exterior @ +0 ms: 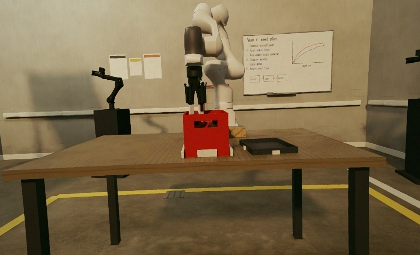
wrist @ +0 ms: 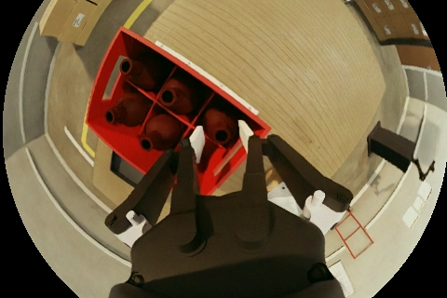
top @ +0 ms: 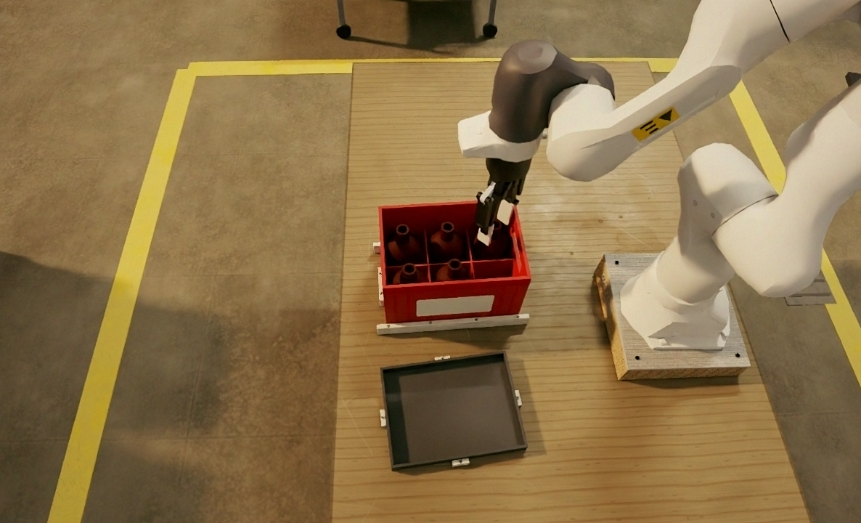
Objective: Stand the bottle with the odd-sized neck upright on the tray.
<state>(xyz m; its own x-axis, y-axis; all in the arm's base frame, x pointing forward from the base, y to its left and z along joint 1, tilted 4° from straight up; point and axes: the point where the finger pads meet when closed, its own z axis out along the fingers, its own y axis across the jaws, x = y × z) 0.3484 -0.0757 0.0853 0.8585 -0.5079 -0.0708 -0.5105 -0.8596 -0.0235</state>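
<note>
Right now my hand is 80 mm short of the crate, 60 mm to the right of it and 90 mm above it. Round my hand: glass bottle: 60 mm ahead, 100 mm to the left, 80 mm below; then dark tray: 30 mm ahead, 330 mm to the left, 160 mm below.
</note>
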